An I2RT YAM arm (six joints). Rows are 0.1 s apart.
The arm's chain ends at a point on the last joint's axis. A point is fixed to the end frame.
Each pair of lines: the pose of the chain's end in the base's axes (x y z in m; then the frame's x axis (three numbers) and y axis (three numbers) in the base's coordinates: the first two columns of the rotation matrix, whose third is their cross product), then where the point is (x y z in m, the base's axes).
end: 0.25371 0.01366 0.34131 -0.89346 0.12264 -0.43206 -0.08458 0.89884 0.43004
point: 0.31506 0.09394 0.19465
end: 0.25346 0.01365 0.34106 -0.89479 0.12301 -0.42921 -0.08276 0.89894 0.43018
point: 0.31438 0.09388 0.19419
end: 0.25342 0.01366 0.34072 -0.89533 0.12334 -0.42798 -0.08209 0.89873 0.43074
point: 0.31415 0.09396 0.19381
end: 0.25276 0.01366 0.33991 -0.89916 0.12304 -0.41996 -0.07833 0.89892 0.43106
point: 0.31216 0.09390 0.19243
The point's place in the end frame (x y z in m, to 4 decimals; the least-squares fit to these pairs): 0.0184 0.0039 0.1771
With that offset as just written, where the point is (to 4 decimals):
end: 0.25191 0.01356 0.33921 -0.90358 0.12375 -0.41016 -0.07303 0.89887 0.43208
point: 0.3098 0.0938 0.1911
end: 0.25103 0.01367 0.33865 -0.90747 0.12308 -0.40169 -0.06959 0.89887 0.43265
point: 0.3074 0.0939 0.1900
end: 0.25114 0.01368 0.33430 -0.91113 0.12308 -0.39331 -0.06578 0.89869 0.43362
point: 0.3062 0.0940 0.1852
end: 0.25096 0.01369 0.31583 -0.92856 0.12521 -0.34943 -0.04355 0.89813 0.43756
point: 0.2990 0.0941 0.1644
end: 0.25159 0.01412 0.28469 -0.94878 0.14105 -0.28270 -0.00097 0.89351 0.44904
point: 0.2901 0.0957 0.1311
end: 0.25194 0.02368 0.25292 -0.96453 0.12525 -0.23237 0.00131 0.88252 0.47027
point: 0.2809 0.1097 0.0997
